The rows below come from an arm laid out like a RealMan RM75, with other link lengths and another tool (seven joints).
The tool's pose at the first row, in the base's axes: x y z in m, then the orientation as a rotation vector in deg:
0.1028, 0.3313, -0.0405, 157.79, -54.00, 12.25
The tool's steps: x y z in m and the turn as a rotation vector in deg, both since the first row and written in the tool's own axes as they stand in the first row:
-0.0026, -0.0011, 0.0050, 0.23, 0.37, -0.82
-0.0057, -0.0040, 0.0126, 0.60, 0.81, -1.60
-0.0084, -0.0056, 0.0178, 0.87, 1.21, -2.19
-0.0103, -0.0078, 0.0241, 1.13, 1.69, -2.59
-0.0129, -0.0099, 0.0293, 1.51, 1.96, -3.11
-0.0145, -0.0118, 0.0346, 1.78, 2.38, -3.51
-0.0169, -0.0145, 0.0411, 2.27, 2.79, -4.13
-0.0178, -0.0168, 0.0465, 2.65, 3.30, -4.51
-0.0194, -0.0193, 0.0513, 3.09, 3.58, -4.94
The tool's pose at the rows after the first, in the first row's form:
0.1018, 0.3324, -0.0460, 158.20, -52.79, 12.74
0.1016, 0.3345, -0.0545, 158.68, -51.64, 13.40
0.1008, 0.3360, -0.0603, 159.01, -50.75, 13.98
0.1011, 0.3372, -0.0672, 159.22, -50.10, 14.71
0.1007, 0.3390, -0.0730, 159.65, -49.35, 15.19
0.1010, 0.3400, -0.0788, 159.88, -48.71, 15.83
0.1012, 0.3419, -0.0860, 160.39, -47.78, 16.55
0.1023, 0.3428, -0.0918, 160.67, -47.16, 17.38
0.1029, 0.3444, -0.0971, 161.10, -46.52, 17.93

